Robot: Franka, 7 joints.
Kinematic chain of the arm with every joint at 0, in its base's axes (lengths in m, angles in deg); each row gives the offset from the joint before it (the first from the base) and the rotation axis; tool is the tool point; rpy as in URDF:
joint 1: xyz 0 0 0.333 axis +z
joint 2: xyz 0 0 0 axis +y
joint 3: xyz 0 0 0.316 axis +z
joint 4: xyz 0.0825 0 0 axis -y
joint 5: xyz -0.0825 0 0.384 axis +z
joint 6: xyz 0 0 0 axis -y
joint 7: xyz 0.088 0 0 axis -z
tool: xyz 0 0 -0.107 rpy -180 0 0
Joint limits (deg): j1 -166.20..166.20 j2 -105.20..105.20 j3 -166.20..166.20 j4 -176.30..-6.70 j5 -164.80..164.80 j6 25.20..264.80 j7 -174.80..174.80
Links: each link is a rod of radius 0.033 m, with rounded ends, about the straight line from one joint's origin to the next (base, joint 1, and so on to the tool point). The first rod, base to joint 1, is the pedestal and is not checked.
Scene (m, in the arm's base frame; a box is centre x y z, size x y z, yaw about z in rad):
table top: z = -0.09
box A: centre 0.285 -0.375 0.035 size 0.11 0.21 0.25 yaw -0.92
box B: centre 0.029 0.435 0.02 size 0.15 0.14 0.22 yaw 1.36
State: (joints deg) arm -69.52 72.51 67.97 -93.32 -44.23 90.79 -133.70
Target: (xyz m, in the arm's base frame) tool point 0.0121 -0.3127 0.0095
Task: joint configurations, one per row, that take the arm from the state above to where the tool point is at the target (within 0.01 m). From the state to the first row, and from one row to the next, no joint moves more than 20 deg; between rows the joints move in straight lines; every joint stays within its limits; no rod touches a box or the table.
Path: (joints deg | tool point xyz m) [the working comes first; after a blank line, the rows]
Joints at the target: -103.25 56.53 22.88 -123.15 -44.79 68.79 -133.70
Straight joint move there: touches box A.

1: -74.56 71.18 50.11 -82.22 -38.56 96.85 -139.40 | 0.5110 -0.3767 0.0746
2: -79.61 69.84 32.26 -71.12 -32.89 102.92 -145.09 | 0.3610 -0.5686 0.0443
3: -84.65 68.51 14.40 -60.01 -27.22 108.98 -150.79 | 0.1615 -0.7134 0.0806
4: -89.70 67.17 -3.45 -48.91 -21.55 115.05 -156.48 | -0.0447 -0.7917 0.1820
5: -94.74 65.84 -21.31 -37.81 -15.88 121.11 -162.18 | -0.2126 -0.8042 0.3298
6: -99.79 64.50 -39.17 -26.71 -10.21 127.17 -167.88 | -0.3107 -0.7712 0.4926
7: -100.48 62.91 -26.76 -46.00 -17.12 115.50 -161.04 | -0.3486 -0.7337 0.3113
8: -101.17 61.31 -14.35 -65.29 -24.04 103.82 -154.21 | -0.2976 -0.6612 0.1445
9: -101.86 59.72 -1.94 -84.58 -30.96 92.14 -147.37 | -0.1910 -0.5586 0.0327
10: -102.56 58.13 10.47 -103.86 -37.88 80.47 -140.54 | -0.0749 -0.4370 -0.0089
11: -103.25 56.53 22.88 -123.15 -44.79 68.79 -133.70 | 0.0121 -0.3127 0.0095

